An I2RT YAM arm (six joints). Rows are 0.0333 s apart.
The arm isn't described. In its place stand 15 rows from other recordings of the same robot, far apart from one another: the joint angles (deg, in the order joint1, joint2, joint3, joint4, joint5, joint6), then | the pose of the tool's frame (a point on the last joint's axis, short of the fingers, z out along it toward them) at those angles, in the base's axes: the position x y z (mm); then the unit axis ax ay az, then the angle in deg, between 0 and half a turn.
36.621, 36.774, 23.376, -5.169, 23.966, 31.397 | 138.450, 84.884, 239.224, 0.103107, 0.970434, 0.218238, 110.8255
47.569, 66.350, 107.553, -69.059, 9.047, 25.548 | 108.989, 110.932, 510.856, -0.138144, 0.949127, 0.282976, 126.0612
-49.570, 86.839, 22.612, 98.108, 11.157, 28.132 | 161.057, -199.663, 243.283, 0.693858, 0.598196, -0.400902, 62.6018
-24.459, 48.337, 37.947, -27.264, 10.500, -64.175 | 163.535, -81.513, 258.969, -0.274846, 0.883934, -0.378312, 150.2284
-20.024, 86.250, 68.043, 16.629, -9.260, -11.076 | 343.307, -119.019, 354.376, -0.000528, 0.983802, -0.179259, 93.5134
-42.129, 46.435, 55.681, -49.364, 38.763, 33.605 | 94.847, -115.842, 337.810, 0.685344, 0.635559, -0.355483, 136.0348
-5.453, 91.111, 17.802, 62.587, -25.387, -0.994 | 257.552, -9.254, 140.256, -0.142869, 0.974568, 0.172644, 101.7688
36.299, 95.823, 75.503, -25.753, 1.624, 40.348 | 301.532, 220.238, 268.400, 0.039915, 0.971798, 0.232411, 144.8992
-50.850, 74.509, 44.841, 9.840, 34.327, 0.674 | 167.106, -237.055, 263.705, 0.536187, 0.686218, -0.491537, 133.4674
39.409, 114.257, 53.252, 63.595, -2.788, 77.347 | 315.018, 261.084, 173.936, 0.223268, 0.707660, 0.670350, 137.2336
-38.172, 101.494, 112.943, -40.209, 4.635, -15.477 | 310.168, -247.492, 426.967, 0.210713, 0.933516, -0.290082, 127.9889
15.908, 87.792, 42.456, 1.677, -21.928, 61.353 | 286.937, 95.604, 171.343, 0.284938, 0.877849, 0.384956, 157.7904
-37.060, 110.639, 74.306, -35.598, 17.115, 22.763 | 296.510, -237.052, 161.041, 0.511988, 0.842666, -0.166681, 164.3918
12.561, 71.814, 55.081, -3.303, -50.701, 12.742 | 267.511, 87.830, 318.157, -0.270408, 0.819995, 0.504468, 129.2299
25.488, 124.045, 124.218, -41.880, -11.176, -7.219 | 442.893, 218.780, 320.521, -0.318890, 0.933266, 0.165300, 134.3574
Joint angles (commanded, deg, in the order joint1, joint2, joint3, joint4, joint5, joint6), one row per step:
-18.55, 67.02, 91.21, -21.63, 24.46, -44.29
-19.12, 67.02, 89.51, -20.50, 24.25, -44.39
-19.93, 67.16, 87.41, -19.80, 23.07, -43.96
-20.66, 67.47, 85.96, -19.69, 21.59, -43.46
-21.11, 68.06, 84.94, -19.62, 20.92, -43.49
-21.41, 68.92, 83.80, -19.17, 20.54, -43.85
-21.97, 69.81, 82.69, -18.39, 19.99, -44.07
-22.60, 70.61, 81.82, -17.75, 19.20, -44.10
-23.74, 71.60, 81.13, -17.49, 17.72, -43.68
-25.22, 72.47, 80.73, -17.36, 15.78, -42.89
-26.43, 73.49, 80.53, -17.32, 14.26, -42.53
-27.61, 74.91, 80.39, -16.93, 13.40, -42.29
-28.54, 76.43, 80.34, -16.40, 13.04, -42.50
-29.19, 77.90, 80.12, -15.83, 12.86, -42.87
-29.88, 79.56, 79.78, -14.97, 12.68, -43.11
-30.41, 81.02, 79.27, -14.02, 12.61, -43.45
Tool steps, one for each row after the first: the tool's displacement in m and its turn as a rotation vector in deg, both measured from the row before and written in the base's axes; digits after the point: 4 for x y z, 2 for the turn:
0.0035, -0.0034, -0.0070, 0.10, 0.61, -0.36
0.0052, -0.0046, -0.0107, 0.80, 1.17, 0.38
0.0046, -0.0040, -0.0090, 0.95, 1.21, 0.75
0.0052, -0.0036, -0.0079, 0.55, 1.45, 0.22
0.0070, -0.0039, -0.0091, 0.32, 1.68, 0.10
0.0064, -0.0049, -0.0086, 0.33, 1.26, 0.01
0.0051, -0.0047, -0.0073, 0.45, 0.94, 0.16
0.0047, -0.0069, -0.0080, 1.04, 0.95, 0.28
0.0027, -0.0079, -0.0061, 1.32, 0.40, 0.33
0.0033, -0.0073, -0.0059, 1.01, 0.72, 0.23
0.0048, -0.0086, -0.0069, 0.85, 0.81, -0.38
0.0053, -0.0081, -0.0068, 0.40, 1.02, -0.54
0.0056, -0.0069, -0.0077, 0.31, 1.20, -0.39
0.0062, -0.0078, -0.0091, 0.43, 1.13, -0.46
0.0054, -0.0066, -0.0092, 0.29, 1.10, -0.38

